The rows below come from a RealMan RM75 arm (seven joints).
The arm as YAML. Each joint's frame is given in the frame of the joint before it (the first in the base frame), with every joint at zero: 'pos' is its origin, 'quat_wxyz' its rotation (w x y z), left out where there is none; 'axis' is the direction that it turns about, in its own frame. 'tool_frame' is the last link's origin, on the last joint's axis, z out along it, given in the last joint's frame.
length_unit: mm
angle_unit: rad
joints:
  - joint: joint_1
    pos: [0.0, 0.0, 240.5]
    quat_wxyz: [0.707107, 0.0, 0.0, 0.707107]
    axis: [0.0, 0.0, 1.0]
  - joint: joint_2
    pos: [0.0, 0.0, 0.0]
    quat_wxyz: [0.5, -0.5, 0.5, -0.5]
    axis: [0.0, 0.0, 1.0]
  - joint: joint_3
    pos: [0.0, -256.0, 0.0]
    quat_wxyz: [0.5, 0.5, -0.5, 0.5]
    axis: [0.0, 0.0, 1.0]
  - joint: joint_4
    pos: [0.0, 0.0, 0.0]
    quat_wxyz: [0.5, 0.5, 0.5, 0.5]
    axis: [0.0, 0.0, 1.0]
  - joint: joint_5
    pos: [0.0, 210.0, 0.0]
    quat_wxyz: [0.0, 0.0, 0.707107, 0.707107]
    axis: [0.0, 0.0, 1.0]
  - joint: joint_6
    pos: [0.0, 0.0, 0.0]
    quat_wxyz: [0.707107, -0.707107, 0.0, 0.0]
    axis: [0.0, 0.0, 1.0]
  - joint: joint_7
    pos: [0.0, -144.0, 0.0]
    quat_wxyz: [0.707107, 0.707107, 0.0, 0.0]
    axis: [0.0, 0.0, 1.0]
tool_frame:
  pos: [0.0, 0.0, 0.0]
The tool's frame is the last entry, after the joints.
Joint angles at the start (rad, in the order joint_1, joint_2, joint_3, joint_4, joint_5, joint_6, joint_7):
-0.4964 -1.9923 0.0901 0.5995 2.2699 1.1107 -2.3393
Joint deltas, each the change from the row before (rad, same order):
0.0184 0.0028 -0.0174 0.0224 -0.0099 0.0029 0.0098
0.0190 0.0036 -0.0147 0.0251 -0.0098 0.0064 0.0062
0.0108 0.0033 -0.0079 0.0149 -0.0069 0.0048 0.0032
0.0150 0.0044 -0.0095 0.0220 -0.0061 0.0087 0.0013
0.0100 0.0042 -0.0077 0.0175 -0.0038 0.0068 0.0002
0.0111 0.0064 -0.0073 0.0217 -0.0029 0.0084 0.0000
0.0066 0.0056 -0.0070 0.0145 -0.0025 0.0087 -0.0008
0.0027 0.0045 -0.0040 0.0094 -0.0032 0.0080 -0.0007
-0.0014 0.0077 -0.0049 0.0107 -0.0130 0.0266 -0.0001
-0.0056 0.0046 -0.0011 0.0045 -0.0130 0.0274 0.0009
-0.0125 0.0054 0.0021 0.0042 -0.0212 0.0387 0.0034
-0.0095 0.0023 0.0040 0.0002 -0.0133 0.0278 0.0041
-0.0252 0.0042 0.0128 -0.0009 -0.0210 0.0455 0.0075
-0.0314 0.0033 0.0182 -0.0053 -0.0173 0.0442 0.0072
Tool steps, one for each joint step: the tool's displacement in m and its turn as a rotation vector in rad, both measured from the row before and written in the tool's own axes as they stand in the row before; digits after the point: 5 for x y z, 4 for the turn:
0.00692 -0.00709 -0.01019 0.0117 0.0369 0.0009
0.00748 -0.00675 -0.01072 0.0115 0.0348 0.0022
0.00509 -0.00357 -0.00637 0.0057 0.0207 0.0024
0.00668 -0.00483 -0.00890 0.0091 0.0246 0.0040
0.00579 -0.00315 -0.00664 0.0067 0.0191 0.0044
0.00755 -0.00330 -0.00785 0.0088 0.0212 0.0093
0.00568 -0.00172 -0.00541 0.0031 0.0147 0.0053
0.00414 -0.00002 -0.00310 -0.0019 0.0089 0.0044
0.00558 0.00448 -0.00261 -0.0243 0.0059 0.0058
0.00252 0.00642 0.00035 -0.0312 -0.0039 0.0046
0.00287 0.01139 0.00275 -0.0511 -0.0090 0.0100
0.00032 0.00817 0.00313 -0.0372 -0.0124 0.0082
0.00076 0.01725 0.00901 -0.0695 -0.0277 0.0220
-0.00049 0.01868 0.01251 -0.0731 -0.0378 0.0245

